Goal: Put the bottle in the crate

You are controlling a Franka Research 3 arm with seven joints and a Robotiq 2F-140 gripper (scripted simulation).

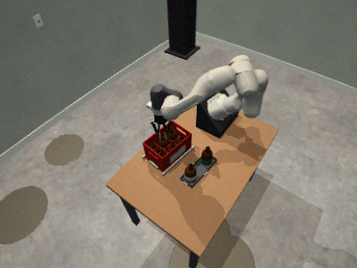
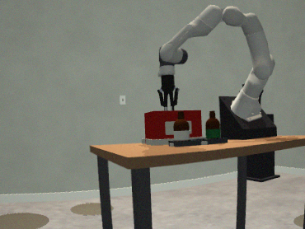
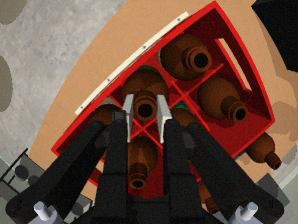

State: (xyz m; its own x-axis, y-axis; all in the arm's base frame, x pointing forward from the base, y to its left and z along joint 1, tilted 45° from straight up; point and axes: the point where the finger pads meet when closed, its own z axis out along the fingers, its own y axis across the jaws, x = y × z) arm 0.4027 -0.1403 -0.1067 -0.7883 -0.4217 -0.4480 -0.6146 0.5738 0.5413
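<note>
The red crate lies 1 cm ahead of my hand, 4 cm to the left of it and 9 cm below it. Also, from my hand: grey tray (29 cm to the left, 16 cm below).
</note>
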